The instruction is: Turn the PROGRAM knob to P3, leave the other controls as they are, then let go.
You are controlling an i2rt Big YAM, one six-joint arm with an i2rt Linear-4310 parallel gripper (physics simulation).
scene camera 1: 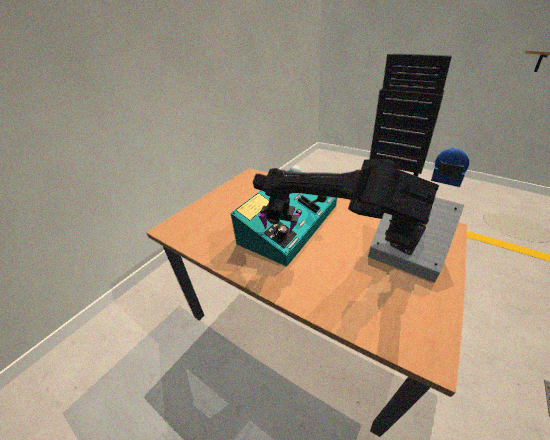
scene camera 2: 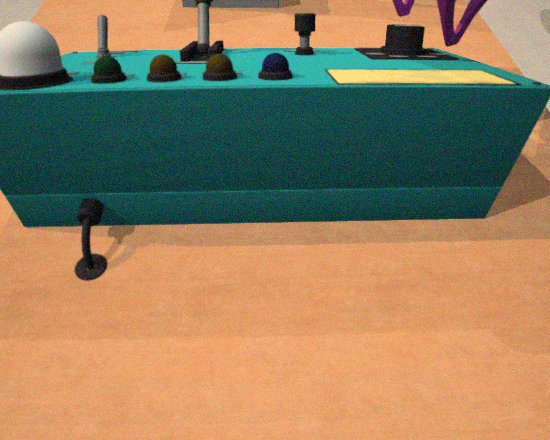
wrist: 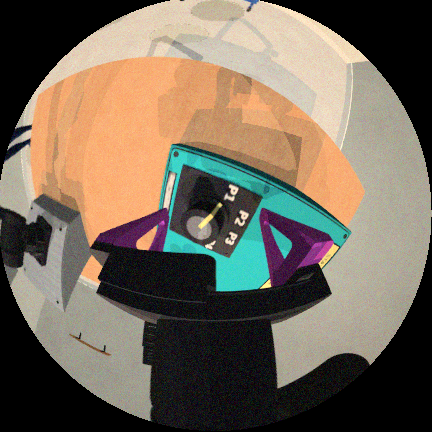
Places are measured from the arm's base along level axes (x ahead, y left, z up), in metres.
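Pixels of known places: gripper, fingertip midpoint: (scene camera 1: 277, 230) (scene camera 2: 426, 29) (wrist: 213, 212); arm's base, link origin: (scene camera 1: 407, 236) (wrist: 41, 240).
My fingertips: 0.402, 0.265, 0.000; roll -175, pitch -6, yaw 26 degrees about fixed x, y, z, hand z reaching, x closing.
Ahead of a thing's pixels: the offset from my fingertips to its middle, as dx, dy, dz. "*": to the spot under its first point.
The PROGRAM knob {-0.001, -0.022, -0.014} (scene camera 1: 281, 230) (scene camera 2: 405, 39) (wrist: 194, 226) is black with a grey cap and stands on a dark square plate {* -0.035, +0.010, -0.044} (wrist: 187, 177) on the teal console {+0.090, -0.192, -0.036} (scene camera 1: 250, 242) (scene camera 2: 270, 140) (wrist: 230, 275). In the wrist view its yellow pointer line aims towards the P1 label {* +0.015, +0.019, -0.022} (wrist: 231, 193). The P2 label {* +0.040, +0.000, -0.013} (wrist: 242, 218) and P3 label {* +0.041, -0.034, -0.014} (wrist: 229, 238) are readable; P4 is partly hidden by the knob. My gripper (scene camera 1: 279, 226) (scene camera 2: 428, 30) (wrist: 213, 212) is open and empty, its purple fingers apart on either side of the knob in the wrist view. In scene camera 2 the fingertips show above the console surface.
Near the knob are a yellow label sheet {* +0.161, -0.027, +0.034} (scene camera 1: 252, 206) (scene camera 2: 420, 77) and a black-capped switch {+0.016, -0.141, -0.016} (scene camera 2: 304, 25). Farther along stand a blue dome {* +0.184, -0.159, +0.048} (scene camera 2: 275, 65), a lever {+0.010, -0.263, -0.004} (scene camera 2: 203, 25), a green dome {* +0.201, -0.297, +0.049} (scene camera 2: 108, 67) and a large white dome {* +0.213, -0.354, +0.069} (scene camera 2: 29, 50). A cable {* +0.280, -0.330, -0.090} (scene camera 2: 86, 240) leaves the console's back.
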